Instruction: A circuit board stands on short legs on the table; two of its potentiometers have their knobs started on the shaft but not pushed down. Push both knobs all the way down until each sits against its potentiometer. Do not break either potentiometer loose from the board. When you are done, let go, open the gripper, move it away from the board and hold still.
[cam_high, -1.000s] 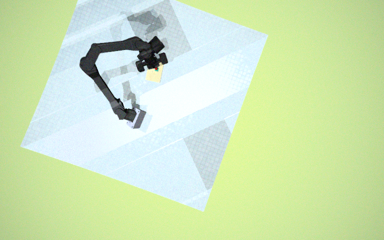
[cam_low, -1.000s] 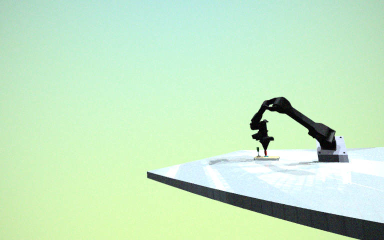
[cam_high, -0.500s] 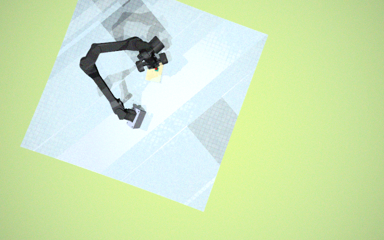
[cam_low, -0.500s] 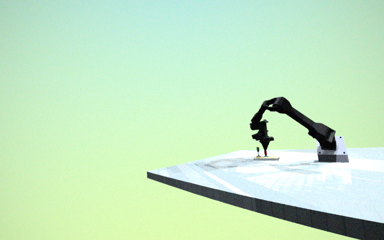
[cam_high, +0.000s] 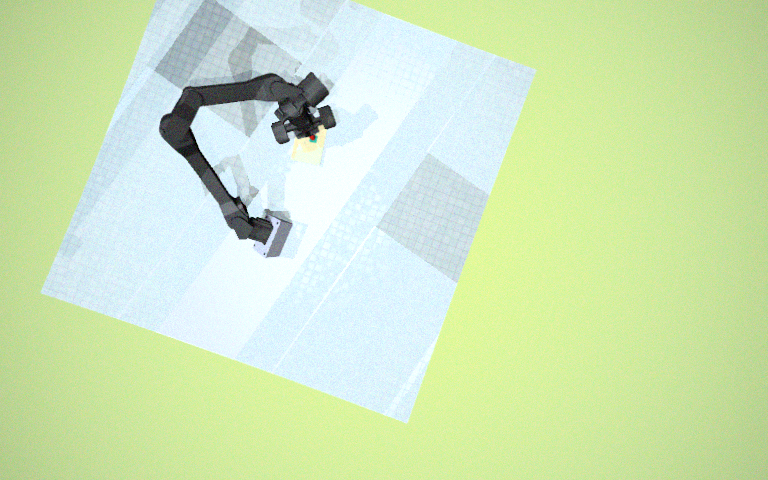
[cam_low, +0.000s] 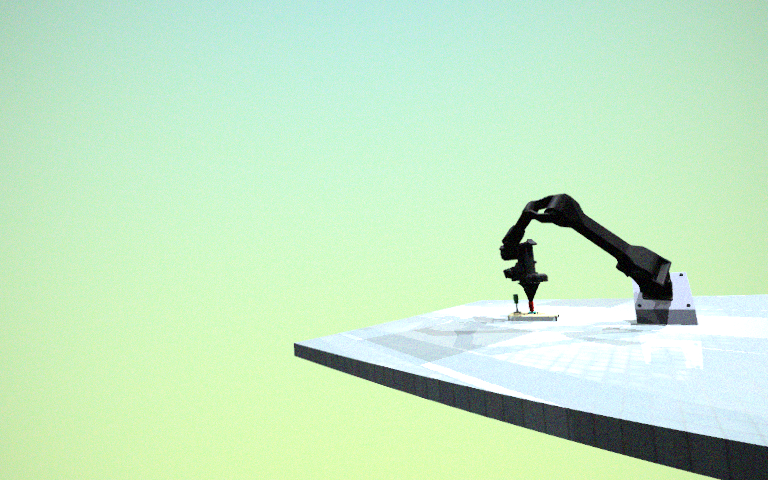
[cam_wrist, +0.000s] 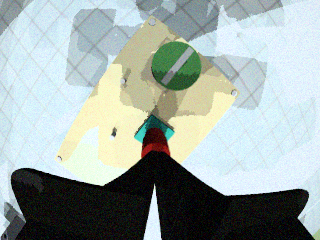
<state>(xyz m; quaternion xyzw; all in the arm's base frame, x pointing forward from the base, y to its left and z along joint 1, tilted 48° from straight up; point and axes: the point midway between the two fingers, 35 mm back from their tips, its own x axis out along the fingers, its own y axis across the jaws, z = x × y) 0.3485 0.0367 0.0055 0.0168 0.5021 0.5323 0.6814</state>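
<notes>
My gripper tip is now 40 mm to the right of the green knob, 40 mm short of it and 20 mm below it. Round my gripper tip: red knob (20 mm below).
</notes>
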